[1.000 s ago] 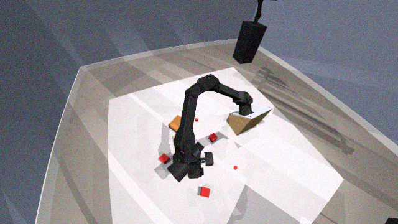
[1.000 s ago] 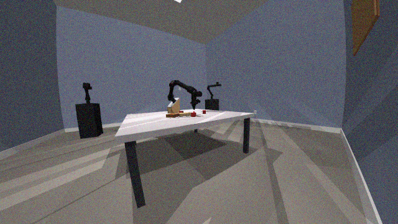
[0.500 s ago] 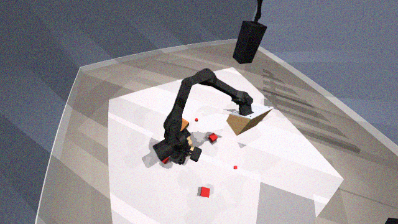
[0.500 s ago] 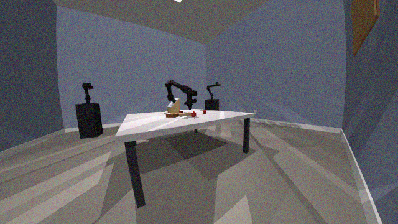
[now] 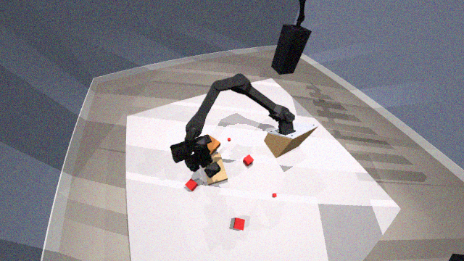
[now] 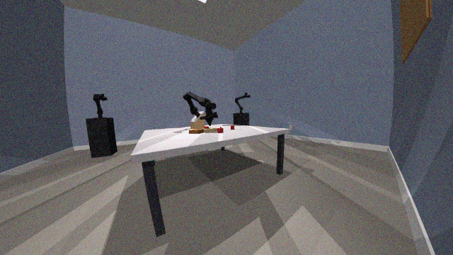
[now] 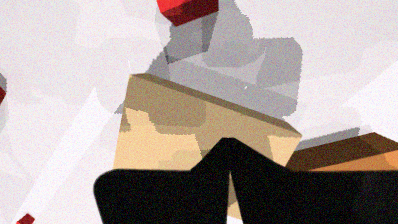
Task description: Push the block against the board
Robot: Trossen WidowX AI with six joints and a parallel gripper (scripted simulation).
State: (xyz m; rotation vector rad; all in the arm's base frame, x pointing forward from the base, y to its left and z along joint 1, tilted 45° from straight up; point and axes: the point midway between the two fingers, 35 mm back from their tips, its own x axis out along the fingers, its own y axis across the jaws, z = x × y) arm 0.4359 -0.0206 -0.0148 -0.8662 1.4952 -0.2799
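Right now my gripper tip is 40 mm above the tan board, 30 mm past it and 20 mm to the right of it. From my gripper tip the other things lie so: square block (130 mm to the right, 40 mm below, 40 mm behind).
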